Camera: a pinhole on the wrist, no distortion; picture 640 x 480 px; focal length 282.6 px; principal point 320.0 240.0 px. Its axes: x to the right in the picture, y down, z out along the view. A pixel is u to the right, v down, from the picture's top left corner.
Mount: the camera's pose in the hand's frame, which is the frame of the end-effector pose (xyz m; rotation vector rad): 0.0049 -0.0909 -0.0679 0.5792 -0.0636 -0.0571
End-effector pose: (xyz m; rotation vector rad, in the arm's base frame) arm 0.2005 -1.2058 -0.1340 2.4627 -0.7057 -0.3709
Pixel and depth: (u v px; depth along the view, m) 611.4 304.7 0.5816
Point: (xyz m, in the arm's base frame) 0.5976 -1.4973 -0.8101
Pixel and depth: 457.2 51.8 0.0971
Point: 0.3247 -1.0770 -0.2373
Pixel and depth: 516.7 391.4 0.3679
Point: 0.3145 -1.3884 -0.5347
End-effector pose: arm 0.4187 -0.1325 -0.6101 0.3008 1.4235 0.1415
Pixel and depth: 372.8 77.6 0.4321
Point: 0.5386 -0.6546 -0.7884
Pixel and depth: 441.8 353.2 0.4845
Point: 0.8743 -0.3349 -0.7911
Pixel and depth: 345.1 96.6 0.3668
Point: 0.5179 -0.5763 -0.7260
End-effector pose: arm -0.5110 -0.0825 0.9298 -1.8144 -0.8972 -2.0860
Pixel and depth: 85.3 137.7 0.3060
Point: -0.5425 0.1866 0.5747
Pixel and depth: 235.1 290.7 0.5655
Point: -0.2674 0.3746 0.6666
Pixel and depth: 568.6 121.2 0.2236
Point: -0.6533 0.2397 1.0165
